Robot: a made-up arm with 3 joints. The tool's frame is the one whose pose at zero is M.
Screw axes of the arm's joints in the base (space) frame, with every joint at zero. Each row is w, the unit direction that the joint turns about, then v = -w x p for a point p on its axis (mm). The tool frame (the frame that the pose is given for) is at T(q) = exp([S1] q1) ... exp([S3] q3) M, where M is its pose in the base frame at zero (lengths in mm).
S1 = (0, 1, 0, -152.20, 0.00, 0.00)
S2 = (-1, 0, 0, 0.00, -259.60, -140.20)
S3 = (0, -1, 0, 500.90, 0.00, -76.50)
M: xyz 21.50 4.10 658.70 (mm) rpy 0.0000 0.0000 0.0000 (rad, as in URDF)
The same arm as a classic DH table. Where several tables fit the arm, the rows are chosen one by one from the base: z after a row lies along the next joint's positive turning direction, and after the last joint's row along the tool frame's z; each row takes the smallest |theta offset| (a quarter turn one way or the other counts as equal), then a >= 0, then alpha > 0; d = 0 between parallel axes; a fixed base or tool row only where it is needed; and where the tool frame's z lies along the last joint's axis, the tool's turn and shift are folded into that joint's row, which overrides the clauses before.
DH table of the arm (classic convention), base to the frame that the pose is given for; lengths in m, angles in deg. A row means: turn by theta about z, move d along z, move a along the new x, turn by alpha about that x. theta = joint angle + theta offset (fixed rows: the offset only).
base (fixed): a 0.0000; alpha -90.00; d 0.1522; theta_offset 0.00
joint 1: a 0.1074; alpha 90.00; d -0.1402; theta_offset -90.00
joint 2: a 0.2413; alpha 90.00; d -0.0765; theta_offset 0.00
joint 3: a 0.0550; alpha 90.00; d -0.1443; theta_offset 90.00
tool (fixed): a 0.0000; alpha 0.00; d 0.1578; theta_offset 180.00

